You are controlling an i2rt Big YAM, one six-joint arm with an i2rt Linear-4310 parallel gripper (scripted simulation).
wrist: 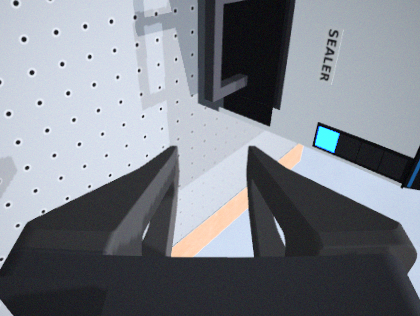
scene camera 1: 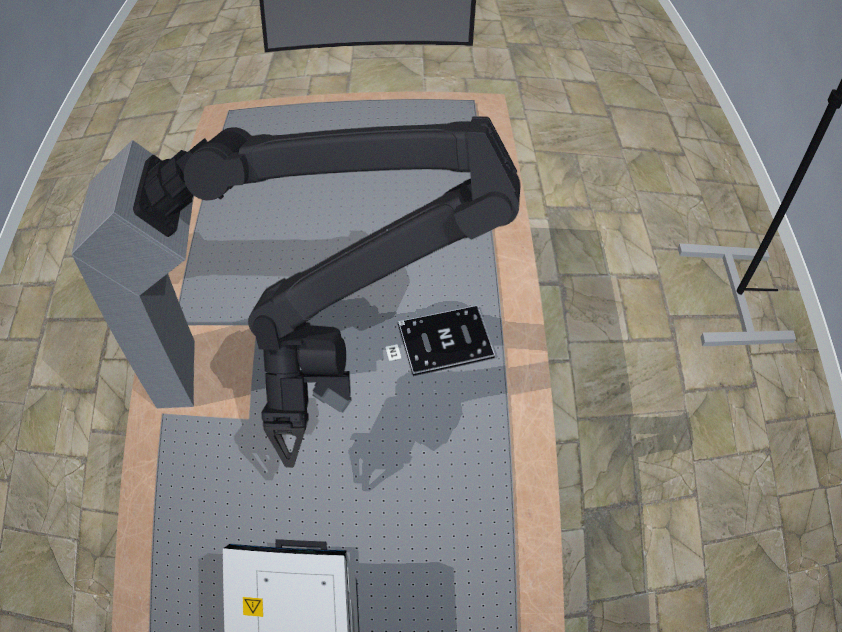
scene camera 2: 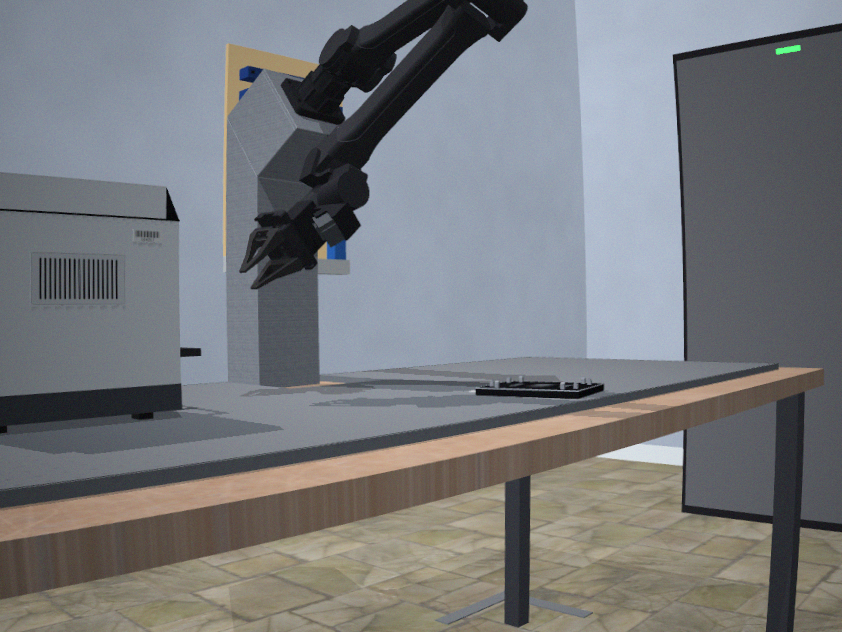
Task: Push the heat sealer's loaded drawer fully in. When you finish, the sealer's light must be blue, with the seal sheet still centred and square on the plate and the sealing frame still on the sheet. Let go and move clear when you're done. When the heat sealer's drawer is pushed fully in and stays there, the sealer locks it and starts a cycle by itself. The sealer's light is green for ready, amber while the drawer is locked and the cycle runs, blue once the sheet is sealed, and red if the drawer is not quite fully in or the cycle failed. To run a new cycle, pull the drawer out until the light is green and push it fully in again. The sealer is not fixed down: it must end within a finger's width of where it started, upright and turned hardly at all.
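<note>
White heat sealer: in sight. My gripper: in sight, visible in scene camera 1 and the wrist view.
</note>
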